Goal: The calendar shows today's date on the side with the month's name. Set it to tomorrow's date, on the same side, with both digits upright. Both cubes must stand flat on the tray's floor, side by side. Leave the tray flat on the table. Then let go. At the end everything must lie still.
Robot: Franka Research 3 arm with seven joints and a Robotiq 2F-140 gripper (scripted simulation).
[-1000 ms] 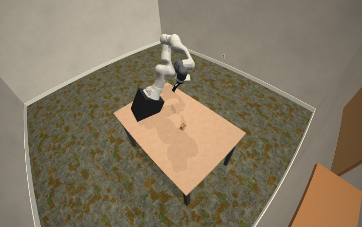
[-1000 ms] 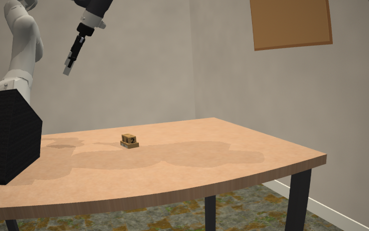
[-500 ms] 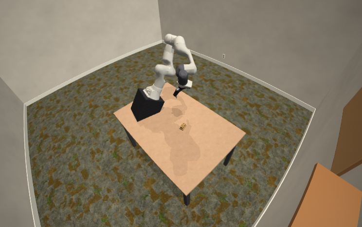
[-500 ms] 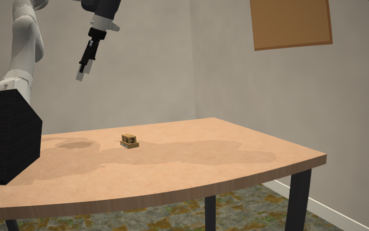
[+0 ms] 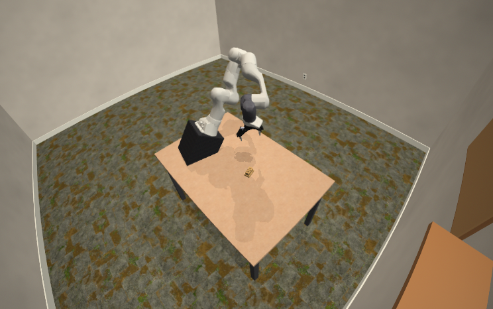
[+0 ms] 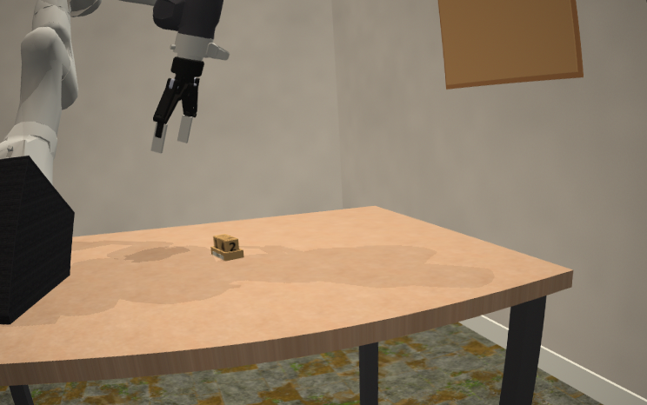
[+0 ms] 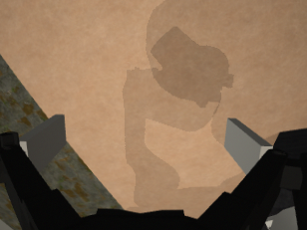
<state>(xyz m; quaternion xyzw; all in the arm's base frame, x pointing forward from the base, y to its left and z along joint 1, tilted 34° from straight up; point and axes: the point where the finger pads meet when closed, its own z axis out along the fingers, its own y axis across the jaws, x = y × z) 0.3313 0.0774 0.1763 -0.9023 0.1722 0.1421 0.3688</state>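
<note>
My gripper is now 230 mm above the cube, 100 mm to the left of it and 100 mm short of it. The rest, counted from my hand: wooden calendar tray 240 mm below, 120 mm to the right, 100 mm ahead.
</note>
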